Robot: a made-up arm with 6 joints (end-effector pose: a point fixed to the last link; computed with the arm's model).
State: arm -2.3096 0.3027 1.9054 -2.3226 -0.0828 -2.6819
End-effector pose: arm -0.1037 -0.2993 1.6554 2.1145 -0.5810 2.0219
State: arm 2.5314 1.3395 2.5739 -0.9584 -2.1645 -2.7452
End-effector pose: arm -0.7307 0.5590 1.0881 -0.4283 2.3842 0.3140
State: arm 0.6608 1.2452 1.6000 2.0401 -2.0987 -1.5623
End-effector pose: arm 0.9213 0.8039 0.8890 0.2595 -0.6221 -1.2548
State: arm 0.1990 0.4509 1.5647 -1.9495 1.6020 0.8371
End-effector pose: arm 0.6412 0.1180 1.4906 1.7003 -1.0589 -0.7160
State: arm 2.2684 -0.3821 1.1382 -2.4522 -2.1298 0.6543
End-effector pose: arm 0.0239 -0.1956 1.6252 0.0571 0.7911 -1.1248
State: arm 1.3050 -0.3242 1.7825 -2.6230 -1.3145 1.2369
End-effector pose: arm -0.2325 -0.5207 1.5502 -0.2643 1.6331 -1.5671
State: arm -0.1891 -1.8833 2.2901 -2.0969 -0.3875 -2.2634
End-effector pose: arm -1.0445 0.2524 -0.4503 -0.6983 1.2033 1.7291
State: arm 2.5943 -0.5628 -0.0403 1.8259 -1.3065 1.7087
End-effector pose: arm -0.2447 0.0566 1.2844 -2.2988 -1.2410 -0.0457
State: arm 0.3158 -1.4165 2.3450 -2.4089 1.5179 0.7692
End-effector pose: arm -1.2012 -0.3618 0.0541 -1.3195 1.1139 -1.7401
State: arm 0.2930 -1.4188 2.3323 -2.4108 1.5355 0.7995
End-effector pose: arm -1.2126 -0.3356 0.0585 -1.3568 1.1594 -1.7478
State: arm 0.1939 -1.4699 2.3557 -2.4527 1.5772 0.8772
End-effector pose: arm -1.2144 -0.2073 -0.0216 -1.3125 1.2809 -1.8613
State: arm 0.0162 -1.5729 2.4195 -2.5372 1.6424 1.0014
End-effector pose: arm -1.1547 0.0162 -0.1844 -1.1418 1.4936 -2.0826
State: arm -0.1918 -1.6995 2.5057 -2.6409 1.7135 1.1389
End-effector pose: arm -0.9970 0.2357 -0.3676 -0.8350 1.7474 -2.3300
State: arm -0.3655 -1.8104 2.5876 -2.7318 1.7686 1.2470
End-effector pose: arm -0.8046 0.3592 -0.5057 0.4538 -1.8626 2.4057
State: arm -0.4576 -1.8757 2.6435 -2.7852 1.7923 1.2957
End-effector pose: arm -0.6772 0.3914 -0.5753 0.1968 -1.8321 2.3632
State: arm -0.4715 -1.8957 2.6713 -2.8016 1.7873 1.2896
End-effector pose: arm -0.6363 0.3840 -0.5956 0.1136 -1.8056 2.3940
